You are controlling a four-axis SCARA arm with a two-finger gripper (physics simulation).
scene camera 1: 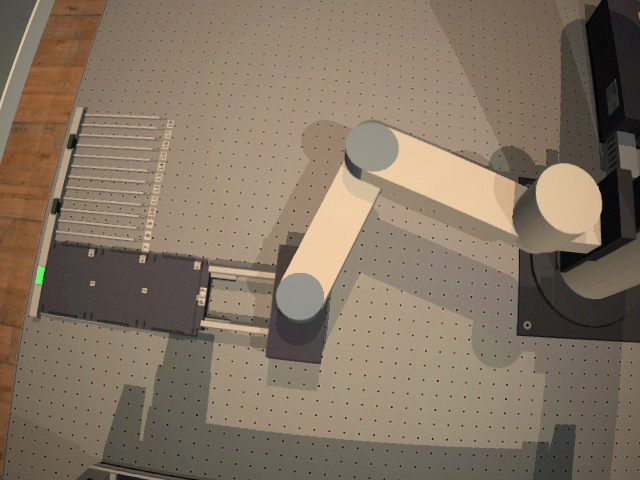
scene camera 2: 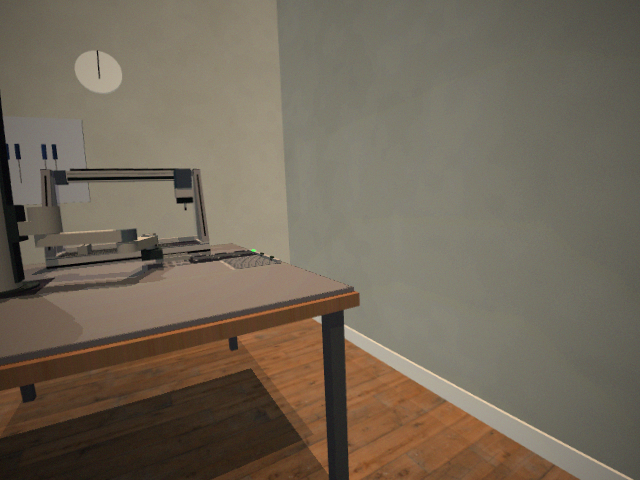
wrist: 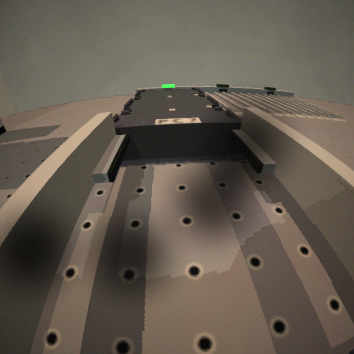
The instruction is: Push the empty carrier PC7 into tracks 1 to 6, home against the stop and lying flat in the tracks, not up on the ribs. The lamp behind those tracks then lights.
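Places are measured from the arm's base along level axes (x ahead, y left, z up), in millimetres.
Pixels of known places: gripper, fingertip midpoint: (scene camera 1: 205, 296) (scene camera 2: 188, 255) (wrist: 179, 122); arm's base, origin of the base link: (scene camera 1: 588, 262).
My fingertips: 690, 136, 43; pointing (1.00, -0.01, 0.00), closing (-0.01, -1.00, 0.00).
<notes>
For each thing: its top centre in the pictures, then the offset to it from my fingertips, as dx, dy, dz. "pt": a spot on its surface instead.
- dark carrier PC7, middle of its top: (wrist: 169, 89) (scene camera 1: 116, 285) (scene camera 2: 222, 251) +163, +0, +0
- stop rail, surface spot: (scene camera 1: 63, 173) pt +327, -204, -14
- lamp, middle of its top: (scene camera 1: 39, 274) (wrist: 167, 84) +328, -1, -9
The dark carrier PC7 (scene camera 1: 118, 297) (scene camera 2: 222, 256) (wrist: 155, 106) covers tracks 1 to 6. Its far end meets the stop rail (scene camera 1: 63, 173) in scene camera 1, and its top looks level and flat. The ribs under it are hidden. The lamp (scene camera 1: 40, 275) (scene camera 2: 253, 250) (wrist: 168, 86) behind it is lit green. My gripper (scene camera 1: 205, 297) (wrist: 179, 122) is shut as far as commanded, with nothing between its fingers. The two fingers stand apart, and their tips are at the near end face of the carrier, one toward each side.
Bare ribs (scene camera 1: 111, 178) (wrist: 275, 104) of the tracks numbered from 7 up lie beside the carrier. Two unlit lamps (scene camera 1: 71, 141) (scene camera 1: 55, 206) sit on the rail. A gantry frame (scene camera 2: 200, 206) stands at the back of the table in scene camera 2.
</notes>
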